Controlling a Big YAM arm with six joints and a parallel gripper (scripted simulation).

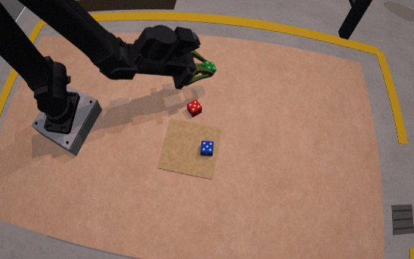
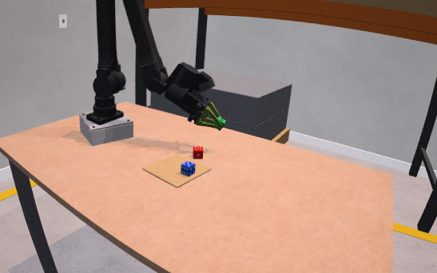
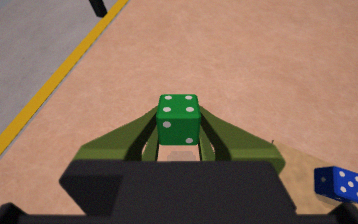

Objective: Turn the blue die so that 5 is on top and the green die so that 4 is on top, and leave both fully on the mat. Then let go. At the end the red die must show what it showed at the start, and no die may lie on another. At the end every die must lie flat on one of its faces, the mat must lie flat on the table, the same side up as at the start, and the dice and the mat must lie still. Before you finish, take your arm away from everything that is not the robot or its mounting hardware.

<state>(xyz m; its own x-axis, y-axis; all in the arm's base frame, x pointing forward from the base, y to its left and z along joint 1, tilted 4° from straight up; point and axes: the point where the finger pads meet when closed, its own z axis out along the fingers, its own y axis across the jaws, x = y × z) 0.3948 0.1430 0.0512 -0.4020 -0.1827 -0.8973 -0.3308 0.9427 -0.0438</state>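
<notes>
My hand is 80 mm above the red die, 70 mm to the left of it and 30 mm past it. The rest, counted from my hand: tan mat: 180 mm to the right, 90 mm below, 30 mm behind; green die: right at my hand; blue die: 190 mm to the right, 80 mm below, 10 mm ahead.
</notes>
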